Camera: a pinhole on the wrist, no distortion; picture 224 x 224 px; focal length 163.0 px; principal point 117.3 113.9 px. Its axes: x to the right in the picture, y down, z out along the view. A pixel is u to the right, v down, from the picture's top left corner.
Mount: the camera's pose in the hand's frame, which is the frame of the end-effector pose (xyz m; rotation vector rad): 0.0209 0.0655 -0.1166 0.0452 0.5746 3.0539
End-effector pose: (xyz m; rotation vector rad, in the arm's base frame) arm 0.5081 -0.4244 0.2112 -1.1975 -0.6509 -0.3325
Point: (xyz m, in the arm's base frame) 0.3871 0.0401 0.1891
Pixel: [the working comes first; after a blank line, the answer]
In the camera's frame: 0.0983 0.1726 0.5533

146.2 164.8
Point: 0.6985 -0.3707 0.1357
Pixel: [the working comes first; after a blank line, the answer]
In the camera's frame: -0.0776 -0.0765 0.1344

23.1 21.0
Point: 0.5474 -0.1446 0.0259
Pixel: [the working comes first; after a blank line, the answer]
In the camera's frame: 0.0942 -0.0582 0.3713

158.7 88.3
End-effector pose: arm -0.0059 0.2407 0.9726 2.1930 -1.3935 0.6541
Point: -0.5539 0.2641 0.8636
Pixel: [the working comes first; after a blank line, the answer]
In the camera's frame: 0.3270 -0.3376 0.2392

outside the picture
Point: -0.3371 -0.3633 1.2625
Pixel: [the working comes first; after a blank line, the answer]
In the camera's frame: -0.4290 -0.4073 0.3917

outside the picture
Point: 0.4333 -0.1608 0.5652
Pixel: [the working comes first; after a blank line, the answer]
In the camera's frame: -0.1723 0.6049 0.5655

outside the picture
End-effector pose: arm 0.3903 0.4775 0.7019 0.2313 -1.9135 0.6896
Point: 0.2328 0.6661 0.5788
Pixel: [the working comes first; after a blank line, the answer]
In the camera's frame: 0.0449 -0.1274 0.2304

149.1 23.7
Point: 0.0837 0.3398 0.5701
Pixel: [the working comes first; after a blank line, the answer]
In the camera's frame: 0.0337 0.1637 0.4399

129.8 174.6
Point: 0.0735 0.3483 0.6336
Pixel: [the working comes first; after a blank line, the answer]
In the camera's frame: -0.0291 0.1668 0.4236

106.1 178.1
